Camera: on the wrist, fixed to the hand. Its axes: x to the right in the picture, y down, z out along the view.
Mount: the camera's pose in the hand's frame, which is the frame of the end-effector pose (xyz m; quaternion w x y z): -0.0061 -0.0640 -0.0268 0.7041 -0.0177 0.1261 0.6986
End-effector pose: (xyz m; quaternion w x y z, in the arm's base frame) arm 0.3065 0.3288 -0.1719 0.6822 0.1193 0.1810 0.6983
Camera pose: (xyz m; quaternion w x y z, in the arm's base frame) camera 0.3539 0.3205 -0.2223 0.0282 -0.1103 -0.1178 -0.9865
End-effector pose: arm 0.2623 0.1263 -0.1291 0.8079 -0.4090 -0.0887 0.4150
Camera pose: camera 0.3096 0.0855 -0.0983 0.2829 -0.4166 0.3178 0.8034
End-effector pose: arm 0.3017 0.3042 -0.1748 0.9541 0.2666 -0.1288 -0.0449
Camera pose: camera 0.3020 0.2638 -0.2316 0.7241 0.0865 -0.1558 0.6663
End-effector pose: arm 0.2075 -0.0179 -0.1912 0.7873 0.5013 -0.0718 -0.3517
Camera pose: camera 0.1846 -0.0103 -0.2565 0.8180 0.3332 -0.2953 0.3643
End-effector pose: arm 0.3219 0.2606 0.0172 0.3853 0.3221 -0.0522 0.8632
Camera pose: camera 0.3558 0.3105 -0.0176 0.3194 -0.0747 0.2285 -0.9166
